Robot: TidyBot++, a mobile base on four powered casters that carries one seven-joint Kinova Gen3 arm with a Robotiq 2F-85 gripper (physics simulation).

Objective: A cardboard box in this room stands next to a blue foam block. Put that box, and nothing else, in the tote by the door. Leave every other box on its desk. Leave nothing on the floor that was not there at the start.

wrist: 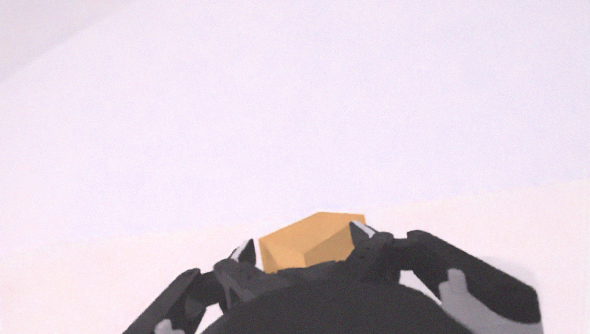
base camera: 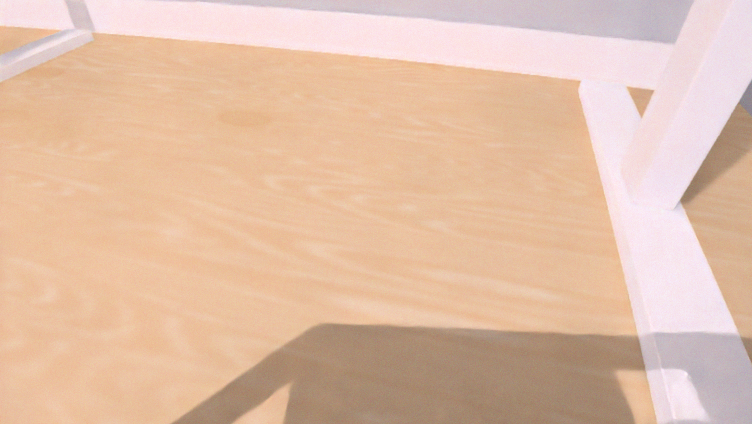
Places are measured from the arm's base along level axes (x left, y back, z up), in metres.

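Where they show: gripper, fingertip midpoint: (wrist: 303,240).
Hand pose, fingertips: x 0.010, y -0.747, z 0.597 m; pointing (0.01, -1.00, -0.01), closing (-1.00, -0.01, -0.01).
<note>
Each offset is from my fingertips to the top centre of the thing. "spot": to the spot under its first point. Level surfaces: height alone.
An orange-brown cardboard box @(dx -0.013, dy -0.015, dz +0.006 m) (wrist: 312,232) sits on a pale desk surface @(dz -0.044 m) (wrist: 125,270) in the lower middle of the wrist view. My gripper (wrist: 303,240) is open and empty. Its two fingertips show on either side of the box, the left one slightly apart from it and the right one overlapping its right side in this view. The gripper body hides the lower part of the box, and whether a finger touches it cannot be told. The blue foam block and the tote do not show in either view.
In the base camera view, a white desk leg @(spot: dx -0.309, dy +0.245, dz -0.855 m) (base camera: 679,121) rises from a long white foot @(spot: dx -0.300, dy +0.325, dz -0.969 m) (base camera: 658,252) at the right. Another white foot @(spot: dx +0.796, dy -0.253, dz -0.977 m) (base camera: 47,52) is at the upper left. A pale baseboard (base camera: 337,34) runs along the wall at the back. A shadow falls across the near wooden floor @(dz -0.994 m) (base camera: 315,210).
</note>
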